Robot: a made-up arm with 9 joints. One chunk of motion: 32 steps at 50 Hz.
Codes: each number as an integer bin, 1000 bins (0 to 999) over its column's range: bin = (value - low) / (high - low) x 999, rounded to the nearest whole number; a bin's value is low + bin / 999 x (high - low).
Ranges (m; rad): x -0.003..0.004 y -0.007..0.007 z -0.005..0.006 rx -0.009..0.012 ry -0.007..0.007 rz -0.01..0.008
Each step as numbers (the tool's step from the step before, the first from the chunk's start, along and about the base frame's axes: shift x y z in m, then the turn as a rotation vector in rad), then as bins.
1 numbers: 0.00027 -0.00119 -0.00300 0.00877 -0.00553 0.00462
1 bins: 467 415 182 845 105 811
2 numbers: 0.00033 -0.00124 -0.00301 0.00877 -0.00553 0.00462
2 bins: 475 411 181 845 105 811
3 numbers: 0.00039 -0.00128 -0.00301 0.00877 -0.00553 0.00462
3 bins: 484 408 181 845 105 811
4 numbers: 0.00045 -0.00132 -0.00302 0.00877 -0.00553 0.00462
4 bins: 492 405 180 845 105 811
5 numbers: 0.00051 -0.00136 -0.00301 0.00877 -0.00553 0.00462
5 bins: 501 402 181 845 105 811
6 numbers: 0.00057 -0.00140 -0.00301 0.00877 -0.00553 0.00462
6 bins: 509 400 181 845 105 811
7 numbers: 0.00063 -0.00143 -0.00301 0.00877 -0.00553 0.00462
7 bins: 518 397 181 845 105 811
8 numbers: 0.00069 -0.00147 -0.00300 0.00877 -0.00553 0.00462
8 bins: 527 395 182 845 105 811
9 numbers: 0.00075 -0.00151 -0.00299 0.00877 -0.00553 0.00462
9 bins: 535 392 183 845 105 811
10 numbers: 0.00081 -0.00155 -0.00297 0.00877 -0.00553 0.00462
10 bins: 544 389 184 845 105 811
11 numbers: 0.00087 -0.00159 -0.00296 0.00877 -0.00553 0.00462
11 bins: 552 386 185 845 105 811
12 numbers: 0.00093 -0.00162 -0.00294 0.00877 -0.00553 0.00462
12 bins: 561 384 187 845 105 811
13 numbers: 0.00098 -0.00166 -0.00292 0.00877 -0.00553 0.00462
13 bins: 568 381 189 845 105 811
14 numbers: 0.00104 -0.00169 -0.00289 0.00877 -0.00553 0.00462
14 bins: 577 379 192 845 105 811
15 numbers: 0.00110 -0.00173 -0.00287 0.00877 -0.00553 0.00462
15 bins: 585 376 193 845 105 811
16 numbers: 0.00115 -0.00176 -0.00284 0.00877 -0.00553 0.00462
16 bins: 592 374 196 845 105 811
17 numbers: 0.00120 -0.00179 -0.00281 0.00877 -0.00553 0.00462
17 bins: 599 372 199 845 105 811
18 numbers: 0.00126 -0.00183 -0.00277 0.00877 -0.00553 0.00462
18 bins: 608 369 203 845 105 811
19 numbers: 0.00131 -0.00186 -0.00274 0.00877 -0.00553 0.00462
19 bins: 615 367 205 845 105 811
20 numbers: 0.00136 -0.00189 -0.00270 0.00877 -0.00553 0.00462
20 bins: 622 365 209 845 105 811
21 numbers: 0.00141 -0.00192 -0.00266 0.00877 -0.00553 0.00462
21 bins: 629 362 213 845 105 811
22 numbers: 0.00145 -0.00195 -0.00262 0.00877 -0.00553 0.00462
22 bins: 635 360 216 845 105 811
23 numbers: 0.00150 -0.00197 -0.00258 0.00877 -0.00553 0.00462
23 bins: 642 359 220 845 105 811
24 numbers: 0.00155 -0.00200 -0.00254 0.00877 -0.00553 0.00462
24 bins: 649 357 223 845 105 811
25 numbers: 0.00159 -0.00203 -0.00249 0.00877 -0.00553 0.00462
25 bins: 655 355 228 845 105 811
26 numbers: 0.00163 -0.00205 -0.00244 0.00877 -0.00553 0.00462
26 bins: 661 353 232 845 105 811
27 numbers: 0.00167 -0.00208 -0.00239 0.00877 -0.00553 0.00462
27 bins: 666 351 237 845 105 811
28 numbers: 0.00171 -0.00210 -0.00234 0.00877 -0.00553 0.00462
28 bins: 672 350 242 845 105 811
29 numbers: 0.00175 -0.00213 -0.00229 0.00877 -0.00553 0.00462
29 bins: 678 348 246 845 105 811
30 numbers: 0.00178 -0.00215 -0.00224 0.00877 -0.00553 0.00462
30 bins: 682 346 251 845 105 811
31 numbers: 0.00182 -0.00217 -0.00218 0.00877 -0.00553 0.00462
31 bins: 688 345 256 845 105 811
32 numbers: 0.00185 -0.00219 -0.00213 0.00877 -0.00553 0.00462
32 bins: 692 343 261 845 105 811
